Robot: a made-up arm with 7 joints. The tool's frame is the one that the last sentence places.
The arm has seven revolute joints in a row. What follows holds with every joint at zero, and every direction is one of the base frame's.
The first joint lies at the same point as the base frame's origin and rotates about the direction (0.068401, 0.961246, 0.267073), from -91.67 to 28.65 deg.
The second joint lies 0.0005 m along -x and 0.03 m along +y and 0.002 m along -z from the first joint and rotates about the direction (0.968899, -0.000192, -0.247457), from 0 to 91.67 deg.
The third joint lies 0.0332 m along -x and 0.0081 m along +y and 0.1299 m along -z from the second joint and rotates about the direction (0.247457, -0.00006, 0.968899), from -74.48 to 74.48 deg.
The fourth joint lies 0.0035 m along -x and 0.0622 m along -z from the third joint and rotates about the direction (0.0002, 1, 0.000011), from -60 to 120 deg.
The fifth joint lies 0.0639 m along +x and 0.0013 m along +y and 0.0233 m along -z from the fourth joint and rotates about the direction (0.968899, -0.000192, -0.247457), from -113 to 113 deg.
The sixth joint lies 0.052 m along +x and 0.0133 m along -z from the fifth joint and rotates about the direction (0.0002, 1, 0.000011), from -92.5 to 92.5 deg.
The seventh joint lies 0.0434 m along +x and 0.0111 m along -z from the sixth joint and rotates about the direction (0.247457, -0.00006, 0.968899), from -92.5 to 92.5 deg.
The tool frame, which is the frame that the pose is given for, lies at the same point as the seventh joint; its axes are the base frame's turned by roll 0, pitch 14.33 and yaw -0.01 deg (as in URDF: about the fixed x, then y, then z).
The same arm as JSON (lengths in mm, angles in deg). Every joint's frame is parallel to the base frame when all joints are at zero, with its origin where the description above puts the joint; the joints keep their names.
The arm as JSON. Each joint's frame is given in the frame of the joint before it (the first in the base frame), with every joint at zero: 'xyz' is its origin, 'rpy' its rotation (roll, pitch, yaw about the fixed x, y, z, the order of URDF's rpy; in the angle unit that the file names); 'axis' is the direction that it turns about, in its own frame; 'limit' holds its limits. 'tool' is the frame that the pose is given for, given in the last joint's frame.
{
  "units": {
    "length": "mm",
    "angle": "deg"
  },
  "joints": [
    {
      "name": "joint 1",
      "type": "revolute",
      "origin": {
        "xyz": [
          0.0,
          0.0,
          0.0
        ],
        "rpy": [
          0.0,
          0.0,
          0.0
        ]
      },
      "axis": [
        0.068403,
        0.961235,
        0.26711
      ],
      "limit": {
        "lower": -91.67,
        "upper": 28.65
      }
    },
    {
      "name": "joint 2",
      "type": "revolute",
      "origin": {
        "xyz": [
          -0.5,
          30.0,
          -2.0
        ],
        "rpy": [
          0.0,
          0.0,
          0.0
        ]
      },
      "axis": [
        0.968889,
        -0.0002,
        -0.247497
      ],
      "limit": {
        "lower": 0.0,
        "upper": 91.67
      }
    },
    {
      "name": "joint 3",
      "type": "revolute",
      "origin": {
        "xyz": [
          -33.2,
          8.1,
          -129.9
        ],
        "rpy": [
          0.0,
          0.0,
          0.0
        ]
      },
      "axis": [
        0.247497,
        -0.0001,
        0.968889
      ],
      "limit": {
        "lower": -74.48,
        "upper": 74.48
      }
    },
    {
      "name": "joint 4",
      "type": "revolute",
      "origin": {
        "xyz": [
          -3.5,
          0.0,
          -62.2
        ],
        "rpy": [
          0.0,
          0.0,
          0.0
        ]
      },
      "axis": [
        0.0002,
        1.0,
        0.0
      ],
      "limit": {
        "lower": -60.0,
        "upper": 120.0
      }
    },
    {
      "name": "joint 5",
      "type": "revolute",
      "origin": {
        "xyz": [
          63.9,
          1.3,
          -23.3
        ],
        "rpy": [
          0.0,
          0.0,
          0.0
        ]
      },
      "axis": [
        0.968889,
        -0.0002,
        -0.247497
      ],
      "limit": {
        "lower": -113.0,
        "upper": 113.0
      }
    },
    {
      "name": "joint 6",
      "type": "revolute",
      "origin": {
        "xyz": [
          52.0,
          0.0,
          -13.3
        ],
        "rpy": [
          0.0,
          0.0,
          0.0
        ]
      },
      "axis": [
        0.0002,
        1.0,
        0.0
      ],
      "limit": {
        "lower": -92.5,
        "upper": 92.5
      }
    },
    {
      "name": "joint 7",
      "type": "revolute",
      "origin": {
        "xyz": [
          43.4,
          0.0,
          -11.1
        ],
        "rpy": [
          0.0,
          0.0,
          0.0
        ]
      },
      "axis": [
        0.247497,
        -0.0001,
        0.968889
      ],
      "limit": {
        "lower": -92.5,
        "upper": 92.5
      }
    }
  ],
  "tool": {
    "origin": {
      "xyz": [
        0.0,
        0.0,
        0.0
      ],
      "rpy": [
        0.0,
        14.33,
        -0.01
      ]
    }
  }
}

